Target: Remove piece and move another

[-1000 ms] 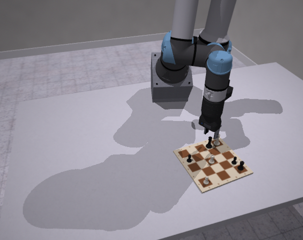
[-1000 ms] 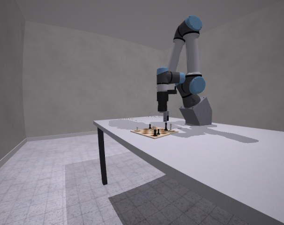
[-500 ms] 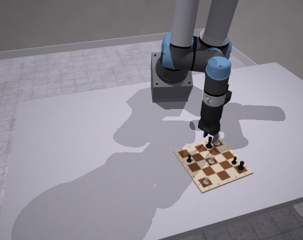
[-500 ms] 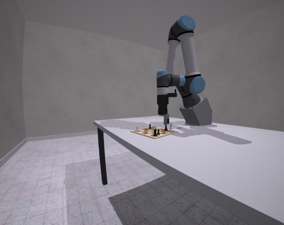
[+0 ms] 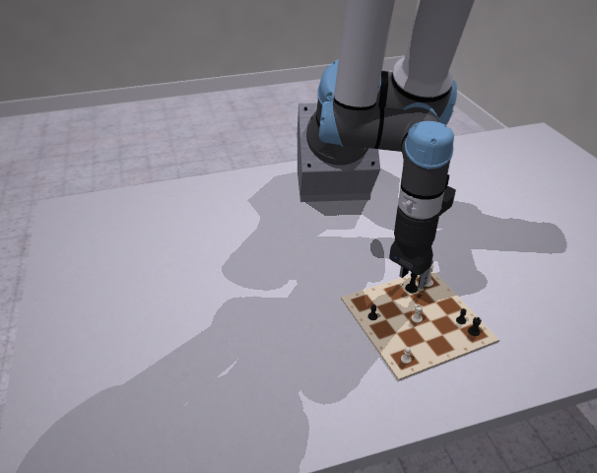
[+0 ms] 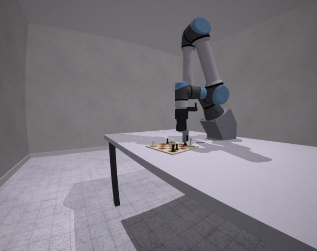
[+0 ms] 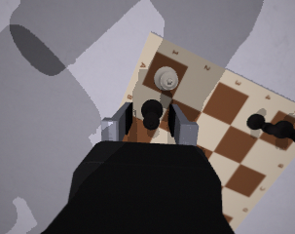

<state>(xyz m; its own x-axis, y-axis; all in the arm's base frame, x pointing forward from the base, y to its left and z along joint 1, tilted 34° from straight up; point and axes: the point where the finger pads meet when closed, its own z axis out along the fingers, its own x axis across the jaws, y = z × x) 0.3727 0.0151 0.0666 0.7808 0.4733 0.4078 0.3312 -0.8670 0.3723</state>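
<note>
The tall white piece lies 4 cm to the left of my hand and 1 cm below it. Round my hand: white pawn: 15 cm ahead, 11 cm to the right, 3 cm below; chessboard: 7 cm ahead, 4 cm to the right, 4 cm below.
</note>
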